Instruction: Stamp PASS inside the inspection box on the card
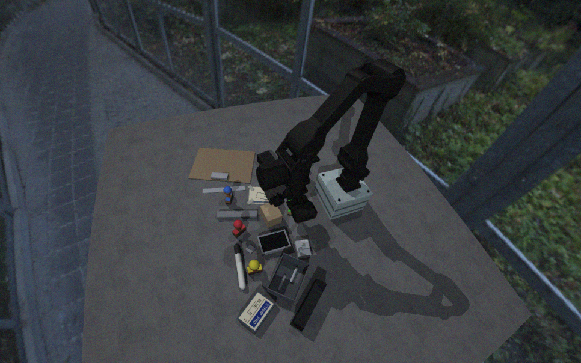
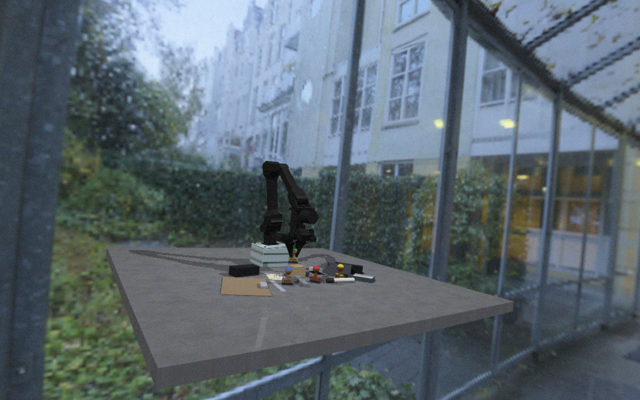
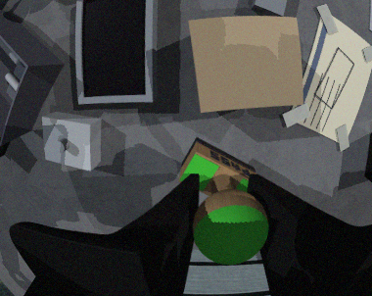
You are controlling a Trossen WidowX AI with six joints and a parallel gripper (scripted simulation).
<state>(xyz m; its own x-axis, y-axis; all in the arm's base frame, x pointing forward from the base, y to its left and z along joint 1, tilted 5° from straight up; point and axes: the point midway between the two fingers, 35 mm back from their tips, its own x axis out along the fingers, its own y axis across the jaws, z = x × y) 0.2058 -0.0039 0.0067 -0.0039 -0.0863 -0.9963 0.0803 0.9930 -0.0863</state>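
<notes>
Now: gripper tip 80 mm short of the ink pad, 70 mm to the right of it and 60 mm above it. From my gripper tip the other things lie so: white block: 120 mm to the left, 50 mm below, 10 mm ahead; then green-knobbed stamp: right at my gripper tip; then tan box: 60 mm ahead, 50 mm below, 20 mm to the right.
</notes>
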